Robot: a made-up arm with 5 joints.
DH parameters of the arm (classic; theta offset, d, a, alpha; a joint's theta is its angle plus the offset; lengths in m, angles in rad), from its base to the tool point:
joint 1: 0 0.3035 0.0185 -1.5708
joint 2: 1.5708 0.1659 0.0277 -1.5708
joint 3: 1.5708 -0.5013 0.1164 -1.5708
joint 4: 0 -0.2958 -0.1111 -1.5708
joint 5: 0 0.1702 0.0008 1.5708
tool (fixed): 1.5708 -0.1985 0 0
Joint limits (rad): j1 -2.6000..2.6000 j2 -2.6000..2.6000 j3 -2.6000..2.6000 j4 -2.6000..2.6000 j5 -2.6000..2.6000
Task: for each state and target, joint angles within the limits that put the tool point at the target. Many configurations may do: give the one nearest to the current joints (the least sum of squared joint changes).
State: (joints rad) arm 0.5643 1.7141 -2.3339 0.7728 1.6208
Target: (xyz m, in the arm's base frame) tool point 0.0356 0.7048 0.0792
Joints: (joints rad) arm 0.9219 0.9767 -2.0479 0.5249 1.1606
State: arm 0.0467 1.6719 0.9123 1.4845 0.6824
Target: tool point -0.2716 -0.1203 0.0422
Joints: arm -0.0807 1.4563 0.9536 1.5843 0.9439
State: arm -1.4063 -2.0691 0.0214 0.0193 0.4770
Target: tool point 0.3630 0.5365 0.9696
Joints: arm -1.2851 -2.6000 -0.6474 -0.1975 0.6258
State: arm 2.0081 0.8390 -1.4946 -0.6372 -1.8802
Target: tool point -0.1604 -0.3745 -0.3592
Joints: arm 2.3027 1.3077 -1.3827 -0.6216 -1.7407
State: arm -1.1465 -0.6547 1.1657 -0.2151 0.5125
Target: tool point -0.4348 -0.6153 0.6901
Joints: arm -1.8191 -0.7477 1.1697 -0.5891 0.5843
